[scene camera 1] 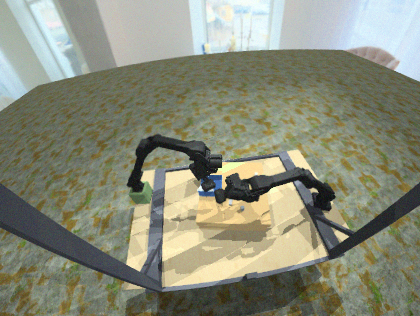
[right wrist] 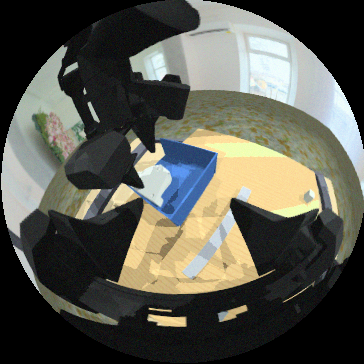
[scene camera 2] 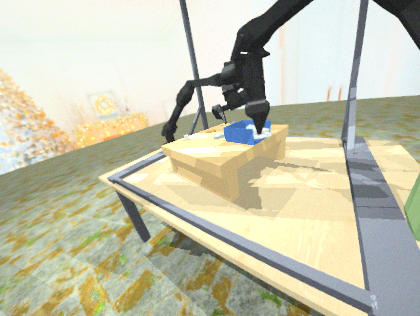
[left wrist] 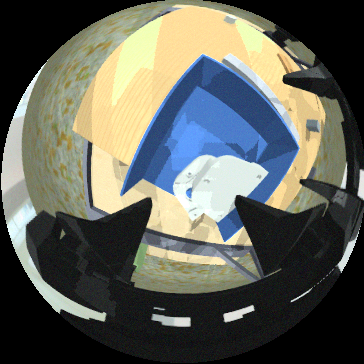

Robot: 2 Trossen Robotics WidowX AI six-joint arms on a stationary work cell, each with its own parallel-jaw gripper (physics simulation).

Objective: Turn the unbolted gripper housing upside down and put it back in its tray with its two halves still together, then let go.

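Places are measured from the left arm's base along level axes (x ahead, y right, z down), in metres.
Where they show: left gripper, fingertip midpoint: (scene camera 1: 202, 185) (right wrist: 147, 167) (scene camera 2: 258, 130) (left wrist: 193, 200); right gripper, fingertip midpoint: (scene camera 1: 223, 187) (right wrist: 187, 202) (scene camera 2: 236, 119) (left wrist: 298, 124); left arm's base, link origin: (scene camera 1: 138, 187); right arm's base, link origin: (scene camera 1: 322, 199).
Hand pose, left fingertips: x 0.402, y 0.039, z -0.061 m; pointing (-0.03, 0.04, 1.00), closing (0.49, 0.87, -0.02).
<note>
Things, the pixels of their top centre, and the offset from my left fingertips.
- white housing, top centre: (left wrist: 228, 195) (right wrist: 146, 174) (scene camera 2: 254, 125) dy +0.020, dx +0.024, dz -0.012 m
- blue tray, top centre: (left wrist: 225, 166) (right wrist: 162, 163) (scene camera 2: 246, 124) (scene camera 1: 210, 182) dy -0.003, dx +0.043, dz -0.021 m
- pale flat strip, top centre: (right wrist: 223, 228) (left wrist: 273, 97) dy +0.032, dx +0.152, dz +0.021 m
- green block, top centre: (left wrist: 126, 264) (scene camera 1: 138, 187) dy -0.040, dx -0.401, dz +0.061 m
The white housing (left wrist: 225, 182) (right wrist: 156, 184) lies at the open end of the blue tray (left wrist: 185, 135) (right wrist: 200, 177) (scene camera 2: 239, 134), partly over that end; whether its halves are tight together is not clear. The tray also shows in scene camera 1 (scene camera 1: 217, 186). My left gripper (left wrist: 193, 200) (right wrist: 147, 167) is open above the housing, its fingertips on either side of its near end, with no visible grip on it. My right gripper (right wrist: 187, 202) is open and empty, above the wooden stand to one side of the tray.
The tray rests on a raised wooden stand (scene camera 1: 235, 220) (scene camera 2: 200, 154). A pale flat strip (right wrist: 216, 237) lies beside the tray. Small grey blocks (left wrist: 313, 125) (right wrist: 309, 196) are on the stand. A green block (scene camera 1: 140, 193) is at the left arm's base.
</note>
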